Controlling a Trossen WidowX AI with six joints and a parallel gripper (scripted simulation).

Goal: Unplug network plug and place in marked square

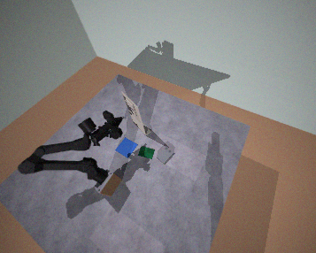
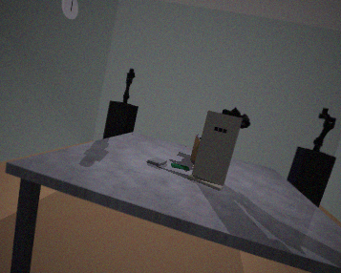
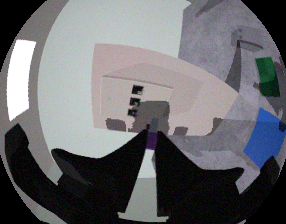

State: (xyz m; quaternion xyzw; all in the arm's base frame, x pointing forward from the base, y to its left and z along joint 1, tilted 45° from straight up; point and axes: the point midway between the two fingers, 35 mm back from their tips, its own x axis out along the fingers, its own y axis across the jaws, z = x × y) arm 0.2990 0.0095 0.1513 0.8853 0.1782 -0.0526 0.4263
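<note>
Right now the blue square is 80 mm behind my gripper tip, 30 mm to the right of it and 260 mm below it. From my gripper tip the other things lie so: beige panel: 100 mm ahead, 10 mm to the right, 100 mm below; plug: right at my gripper tip; green tile: 30 mm behind, 170 mm to the right, 260 mm below.
</note>
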